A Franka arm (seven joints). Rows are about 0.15 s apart.
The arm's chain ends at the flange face. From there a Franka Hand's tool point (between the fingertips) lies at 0.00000 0.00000 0.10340 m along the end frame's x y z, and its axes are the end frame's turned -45 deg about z.
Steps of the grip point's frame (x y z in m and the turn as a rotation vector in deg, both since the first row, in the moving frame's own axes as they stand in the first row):
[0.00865, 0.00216, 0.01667, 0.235, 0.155, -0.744]
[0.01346, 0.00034, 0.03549, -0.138, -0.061, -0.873]
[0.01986, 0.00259, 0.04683, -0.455, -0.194, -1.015]
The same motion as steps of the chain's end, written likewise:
[0.00775, -0.00409, 0.01667, 0.276, -0.057, -0.744]
[0.00966, -0.00953, 0.03549, -0.141, 0.054, -0.873]
[0.01553, -0.01304, 0.04683, -0.459, 0.185, -1.015]

